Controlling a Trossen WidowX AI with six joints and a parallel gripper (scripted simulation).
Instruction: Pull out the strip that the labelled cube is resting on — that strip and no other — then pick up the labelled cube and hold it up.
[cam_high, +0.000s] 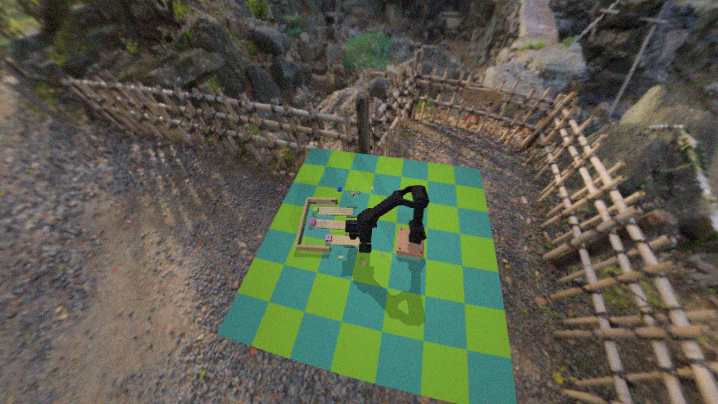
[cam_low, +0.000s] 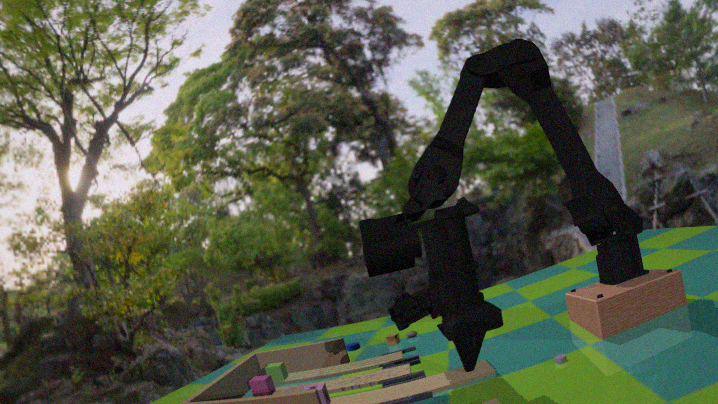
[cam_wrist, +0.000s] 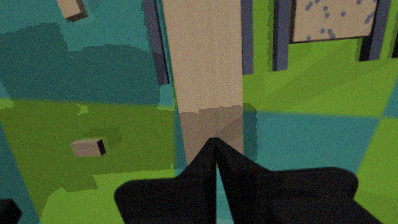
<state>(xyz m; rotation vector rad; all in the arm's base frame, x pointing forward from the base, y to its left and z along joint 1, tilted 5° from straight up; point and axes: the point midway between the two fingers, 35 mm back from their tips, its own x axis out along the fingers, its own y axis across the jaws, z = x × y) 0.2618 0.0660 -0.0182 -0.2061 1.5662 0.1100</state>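
The wooden strip lies 9 cm ahead of my gripper tip and 2 cm to the left of it. Round my gripper tip: labelled cube: 20 cm ahead, 4 cm to the left, 2 cm above.
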